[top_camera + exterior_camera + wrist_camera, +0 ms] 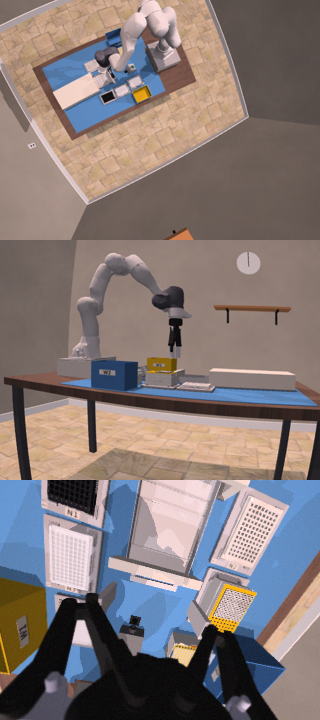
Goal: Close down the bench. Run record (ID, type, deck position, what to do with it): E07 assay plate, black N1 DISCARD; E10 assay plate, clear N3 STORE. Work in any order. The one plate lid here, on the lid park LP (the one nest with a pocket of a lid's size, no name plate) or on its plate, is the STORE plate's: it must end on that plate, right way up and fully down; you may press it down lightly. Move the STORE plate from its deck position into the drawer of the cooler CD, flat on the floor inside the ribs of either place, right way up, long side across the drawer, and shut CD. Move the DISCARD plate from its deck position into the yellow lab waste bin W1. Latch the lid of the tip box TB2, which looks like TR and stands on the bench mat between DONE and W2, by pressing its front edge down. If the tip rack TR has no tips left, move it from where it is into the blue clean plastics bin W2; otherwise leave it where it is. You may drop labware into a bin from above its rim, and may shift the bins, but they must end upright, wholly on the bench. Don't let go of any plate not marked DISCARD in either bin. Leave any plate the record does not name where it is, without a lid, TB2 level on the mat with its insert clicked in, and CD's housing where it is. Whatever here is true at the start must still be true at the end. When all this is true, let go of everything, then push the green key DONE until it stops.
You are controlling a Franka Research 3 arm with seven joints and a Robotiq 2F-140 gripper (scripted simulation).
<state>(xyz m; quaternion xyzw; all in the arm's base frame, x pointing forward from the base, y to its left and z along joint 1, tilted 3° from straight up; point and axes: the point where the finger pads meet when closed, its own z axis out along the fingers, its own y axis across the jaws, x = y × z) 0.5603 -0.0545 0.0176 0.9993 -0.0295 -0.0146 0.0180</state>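
My hand is 190 mm to the right of the white plate lid, 170 mm past it and 130 mm above it. Round my hand: tip rack TR 190 mm to the right, 90 mm below, 30 mm behind; drawer 160 mm ahead, 120 mm below, 10 mm to the right; green key DONE 230 mm behind, 80 mm below, 40 mm to the left.
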